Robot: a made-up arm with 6 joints. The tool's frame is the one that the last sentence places.
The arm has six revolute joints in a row. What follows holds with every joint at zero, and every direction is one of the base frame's.
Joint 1 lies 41.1 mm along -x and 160.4 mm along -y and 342.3 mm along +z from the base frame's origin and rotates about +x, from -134.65 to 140.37 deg.
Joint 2 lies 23.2 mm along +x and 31.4 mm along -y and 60.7 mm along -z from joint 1 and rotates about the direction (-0.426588, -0.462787, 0.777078), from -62.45 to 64.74 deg.
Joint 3 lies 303.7 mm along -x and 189 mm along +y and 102 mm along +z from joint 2 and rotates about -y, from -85.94 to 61.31 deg.
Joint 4 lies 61.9 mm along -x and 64.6 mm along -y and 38.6 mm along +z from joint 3 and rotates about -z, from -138.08 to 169.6 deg.
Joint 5 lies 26.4 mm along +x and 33.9 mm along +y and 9 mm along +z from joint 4 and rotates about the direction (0.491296, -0.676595, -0.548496), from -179.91 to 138.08 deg.
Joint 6 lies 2.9 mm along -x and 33.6 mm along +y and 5.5 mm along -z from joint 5 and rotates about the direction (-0.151, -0.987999, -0.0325), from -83.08 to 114.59 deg.
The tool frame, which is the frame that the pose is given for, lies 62.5 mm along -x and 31.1 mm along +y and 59.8 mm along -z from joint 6; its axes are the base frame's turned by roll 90, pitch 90 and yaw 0 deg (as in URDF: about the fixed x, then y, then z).
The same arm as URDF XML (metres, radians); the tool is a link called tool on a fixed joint. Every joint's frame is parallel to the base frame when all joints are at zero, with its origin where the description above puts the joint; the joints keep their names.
<robot name="arm">
<link name="base"/>
<link name="link1"/>
<link name="link2"/>
<link name="link3"/>
<link name="link4"/>
<link name="link5"/>
<link name="link6"/>
<link name="tool"/>
<joint name="joint 1" type="revolute"><parent link="base"/><child link="link1"/><origin xyz="-0.0411 -0.1604 0.3423"/><axis xyz="1 0 0"/><limit lower="-2.3501" upper="2.4499"/></joint>
<joint name="joint 2" type="revolute"><parent link="link1"/><child link="link2"/><origin xyz="0.0232 -0.0314 -0.0607"/><axis xyz="-0.426588 -0.462787 0.777078"/><limit lower="-1.09" upper="1.1299"/></joint>
<joint name="joint 3" type="revolute"><parent link="link2"/><child link="link3"/><origin xyz="-0.3037 0.189 0.102"/><axis xyz="0 -1 0"/><limit lower="-1.4999" upper="1.0701"/></joint>
<joint name="joint 4" type="revolute"><parent link="link3"/><child link="link4"/><origin xyz="-0.0619 -0.0646 0.0386"/><axis xyz="0 0 -1"/><limit lower="-2.41" upper="2.9601"/></joint>
<joint name="joint 5" type="revolute"><parent link="link4"/><child link="link5"/><origin xyz="0.0264 0.0339 0.009"/><axis xyz="0.491296 -0.676595 -0.548496"/><limit lower="-3.14" upper="2.41"/></joint>
<joint name="joint 6" type="revolute"><parent link="link5"/><child link="link6"/><origin xyz="-0.0029 0.0336 -0.0055"/><axis xyz="-0.151 -0.987999 -0.0325"/><limit lower="-1.45" upper="2"/></joint>
<joint name="tool_fixed" type="fixed"><parent link="link6"/><child link="tool"/><origin xyz="-0.0625 0.0311 -0.0598" rpy="1.5708 1.5708 0"/></joint>
</robot>

